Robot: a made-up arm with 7 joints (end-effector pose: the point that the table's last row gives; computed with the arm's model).
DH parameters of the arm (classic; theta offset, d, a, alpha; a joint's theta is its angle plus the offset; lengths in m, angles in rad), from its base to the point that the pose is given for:
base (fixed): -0.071 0 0 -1.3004
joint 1: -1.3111 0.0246 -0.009 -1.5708
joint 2: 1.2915 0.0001 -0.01 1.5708
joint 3: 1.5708 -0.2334 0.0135 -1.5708
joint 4: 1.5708 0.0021 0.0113 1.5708
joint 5: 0 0.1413 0 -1.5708
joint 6: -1.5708 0 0.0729 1.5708
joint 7: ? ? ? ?
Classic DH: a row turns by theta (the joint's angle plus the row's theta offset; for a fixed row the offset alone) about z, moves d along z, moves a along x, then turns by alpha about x.
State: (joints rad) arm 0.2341 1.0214 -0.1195 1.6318 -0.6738 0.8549 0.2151
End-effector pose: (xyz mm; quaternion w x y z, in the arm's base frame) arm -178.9 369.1 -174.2 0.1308 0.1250 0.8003 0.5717
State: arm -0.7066 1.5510 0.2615 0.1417 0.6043 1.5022 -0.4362
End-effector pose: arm 150.7 327.5 135.6 0.6312 0.3427 0.2834 0.6355
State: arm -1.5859 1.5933 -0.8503 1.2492 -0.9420 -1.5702 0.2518
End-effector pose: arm 160.3 322.9 168.3 0.5281 0.3805 -0.7156 0.2536
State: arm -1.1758 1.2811 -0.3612 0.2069 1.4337 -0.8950 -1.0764
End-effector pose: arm 311.2 174.4 31.4 0.0162 -0.9240 -0.2938 0.2441
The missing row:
joint 7: 0 0 0 0
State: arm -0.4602 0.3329 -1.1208 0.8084 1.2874 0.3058 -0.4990
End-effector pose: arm 167.5 28.2 -390.7 0.2426 0.7991 0.2447 -0.4927
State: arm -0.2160 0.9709 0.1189 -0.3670 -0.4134 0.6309 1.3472
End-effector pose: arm 226.3 196.3 -113.5 0.7503 0.3099 -0.0751 0.5791
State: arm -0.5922 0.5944 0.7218 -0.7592 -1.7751 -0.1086 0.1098
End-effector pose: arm 151.2 168.9 35.6 0.6789 -0.4270 -0.5401 -0.2553
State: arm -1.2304 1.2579 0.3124 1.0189 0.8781 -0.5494 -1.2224
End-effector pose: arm 275.0 340.5 89.6 0.6946 0.6313 0.2991 -0.1720
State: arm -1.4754 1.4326 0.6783 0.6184 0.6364 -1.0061 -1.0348
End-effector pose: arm 119.0 287.4 225.4 0.5169 0.8283 -0.1792 0.1212
